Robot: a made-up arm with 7 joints.
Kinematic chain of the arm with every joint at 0, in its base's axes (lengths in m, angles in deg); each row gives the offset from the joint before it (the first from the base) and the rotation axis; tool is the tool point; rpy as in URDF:
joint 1: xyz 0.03 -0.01 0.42 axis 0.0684 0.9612 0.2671
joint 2: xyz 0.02 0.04 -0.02 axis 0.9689 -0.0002 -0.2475
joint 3: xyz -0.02 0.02 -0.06 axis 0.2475 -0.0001 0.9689
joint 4: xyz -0.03 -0.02 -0.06 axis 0.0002 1 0
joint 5: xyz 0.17 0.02 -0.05 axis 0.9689 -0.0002 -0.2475
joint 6: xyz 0.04 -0.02 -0.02 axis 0.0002 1 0
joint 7: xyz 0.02 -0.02 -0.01 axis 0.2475 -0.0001 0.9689
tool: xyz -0.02 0 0.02 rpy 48.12 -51.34 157.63
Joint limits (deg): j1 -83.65..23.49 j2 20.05..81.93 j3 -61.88..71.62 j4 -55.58..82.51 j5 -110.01..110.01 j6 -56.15..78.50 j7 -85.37..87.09
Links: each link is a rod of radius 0.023 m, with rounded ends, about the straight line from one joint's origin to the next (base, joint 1, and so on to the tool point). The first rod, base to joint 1, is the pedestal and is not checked.
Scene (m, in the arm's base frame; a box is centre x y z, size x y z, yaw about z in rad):
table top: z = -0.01
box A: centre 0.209 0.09 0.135 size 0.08 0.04 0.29 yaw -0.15
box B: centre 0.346 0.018 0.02 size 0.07 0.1 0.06 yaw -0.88
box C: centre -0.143 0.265 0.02 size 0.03 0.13 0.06 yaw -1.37
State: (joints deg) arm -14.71 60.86 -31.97 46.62 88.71 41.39 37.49
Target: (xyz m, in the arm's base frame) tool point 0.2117 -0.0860 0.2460
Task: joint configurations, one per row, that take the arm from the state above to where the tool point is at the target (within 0.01 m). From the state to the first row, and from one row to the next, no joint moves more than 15 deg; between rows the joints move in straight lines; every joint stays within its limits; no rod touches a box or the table.
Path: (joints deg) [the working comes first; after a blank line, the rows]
Joints at the target: -27.80 22.48 -53.35 -10.04 82.67 40.25 31.04
Straight joint move there: touches box A.

1: -7.07 65.07 -37.95 34.17 85.96 28.36 42.78
2: 0.57 69.29 -43.93 21.73 83.20 15.34 48.07
3: 8.21 73.50 -49.92 9.28 80.45 2.31 53.37
4: 15.85 77.72 -55.90 -3.16 77.69 -10.71 58.66
5: 23.49 81.93 -61.88 -15.61 74.94 -23.74 63.95
6: 13.23 70.04 -60.17 -14.49 76.48 -10.94 57.37
7: 2.97 58.15 -58.47 -13.38 78.03 1.86 50.78
8: -7.29 46.26 -56.76 -12.26 79.58 14.65 44.20
9: -17.55 34.37 -55.05 -11.15 81.12 27.45 37.62
10: -27.80 22.48 -53.35 -10.04 82.67 40.25 31.04

